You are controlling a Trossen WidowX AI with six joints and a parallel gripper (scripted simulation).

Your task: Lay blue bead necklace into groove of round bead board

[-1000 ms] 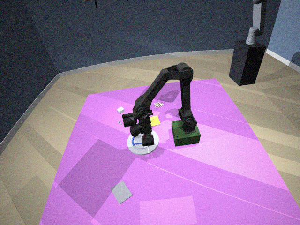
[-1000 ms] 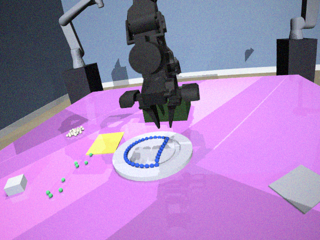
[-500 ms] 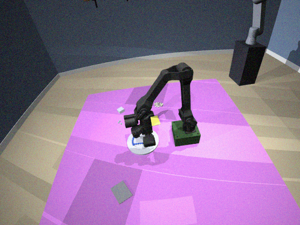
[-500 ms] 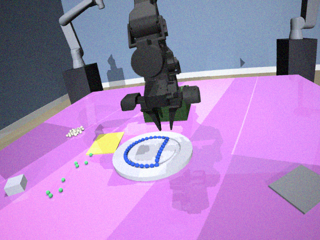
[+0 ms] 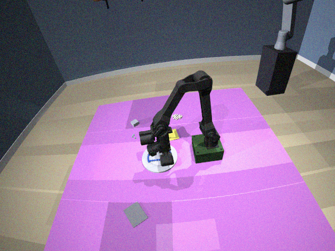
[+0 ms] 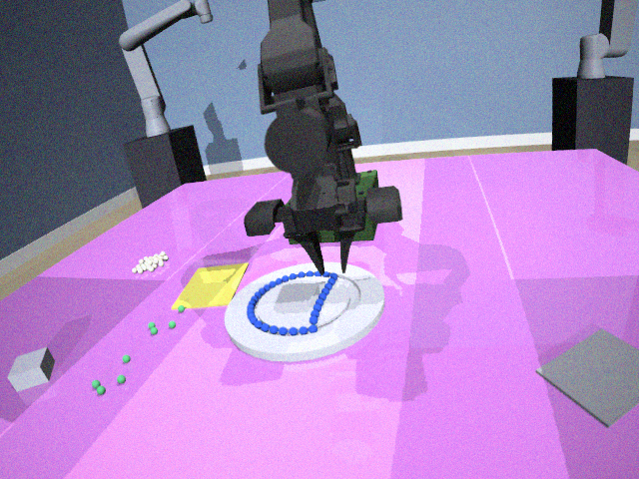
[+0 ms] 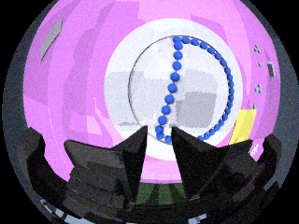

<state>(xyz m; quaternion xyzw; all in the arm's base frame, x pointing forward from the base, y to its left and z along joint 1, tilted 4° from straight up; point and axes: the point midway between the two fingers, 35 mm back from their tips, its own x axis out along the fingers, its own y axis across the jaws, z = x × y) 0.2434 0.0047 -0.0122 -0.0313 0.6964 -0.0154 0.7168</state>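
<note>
My gripper tip is now 40 mm to the left of the round white bead board, 40 mm short of it and 20 mm above it. The rest, counted from my gripper tip: yellow sheet 190 mm to the right, 30 mm behind, 20 mm below; then grey tile 270 mm to the left, 180 mm ahead, 20 mm below; then cube 360 mm to the right, 190 mm ahead, 10 mm below.
</note>
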